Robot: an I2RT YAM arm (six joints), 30 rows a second.
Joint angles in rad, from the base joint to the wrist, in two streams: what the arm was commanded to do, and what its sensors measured. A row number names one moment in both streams.
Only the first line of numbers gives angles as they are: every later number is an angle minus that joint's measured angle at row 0.
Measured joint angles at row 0:
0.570, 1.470, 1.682, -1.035, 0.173, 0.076
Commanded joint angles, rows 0 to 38:
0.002, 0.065, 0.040, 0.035, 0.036, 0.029
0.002, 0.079, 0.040, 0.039, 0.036, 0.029
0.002, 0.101, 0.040, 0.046, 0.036, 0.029
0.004, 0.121, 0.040, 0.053, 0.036, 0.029
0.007, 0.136, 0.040, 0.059, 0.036, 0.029
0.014, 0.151, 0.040, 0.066, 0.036, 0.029
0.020, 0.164, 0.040, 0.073, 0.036, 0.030
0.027, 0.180, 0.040, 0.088, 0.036, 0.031
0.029, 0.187, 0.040, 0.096, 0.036, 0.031
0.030, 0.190, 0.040, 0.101, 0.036, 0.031
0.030, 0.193, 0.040, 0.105, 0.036, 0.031
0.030, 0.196, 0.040, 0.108, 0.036, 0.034
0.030, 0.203, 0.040, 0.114, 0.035, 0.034
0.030, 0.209, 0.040, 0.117, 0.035, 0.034
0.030, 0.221, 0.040, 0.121, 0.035, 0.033
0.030, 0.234, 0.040, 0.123, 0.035, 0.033
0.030, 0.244, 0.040, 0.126, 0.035, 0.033
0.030, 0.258, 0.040, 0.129, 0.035, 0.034
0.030, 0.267, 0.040, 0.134, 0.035, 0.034
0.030, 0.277, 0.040, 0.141, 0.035, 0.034
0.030, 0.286, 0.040, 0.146, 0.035, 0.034
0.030, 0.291, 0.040, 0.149, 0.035, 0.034
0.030, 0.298, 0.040, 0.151, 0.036, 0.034
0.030, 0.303, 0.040, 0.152, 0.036, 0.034
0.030, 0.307, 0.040, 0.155, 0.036, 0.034
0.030, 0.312, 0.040, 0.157, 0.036, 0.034
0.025, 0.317, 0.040, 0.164, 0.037, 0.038
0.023, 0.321, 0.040, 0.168, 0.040, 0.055
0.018, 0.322, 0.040, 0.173, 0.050, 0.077
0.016, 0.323, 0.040, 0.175, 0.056, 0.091
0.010, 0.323, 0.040, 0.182, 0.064, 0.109
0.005, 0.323, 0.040, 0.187, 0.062, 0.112
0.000, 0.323, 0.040, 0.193, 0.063, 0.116
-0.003, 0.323, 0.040, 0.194, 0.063, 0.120
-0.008, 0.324, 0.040, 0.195, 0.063, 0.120
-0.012, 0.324, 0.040, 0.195, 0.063, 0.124
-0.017, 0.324, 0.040, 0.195, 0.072, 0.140
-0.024, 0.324, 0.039, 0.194, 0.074, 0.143
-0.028, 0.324, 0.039, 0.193, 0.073, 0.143
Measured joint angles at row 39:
-0.009, 0.336, 0.001, 0.179, 0.037, 0.115
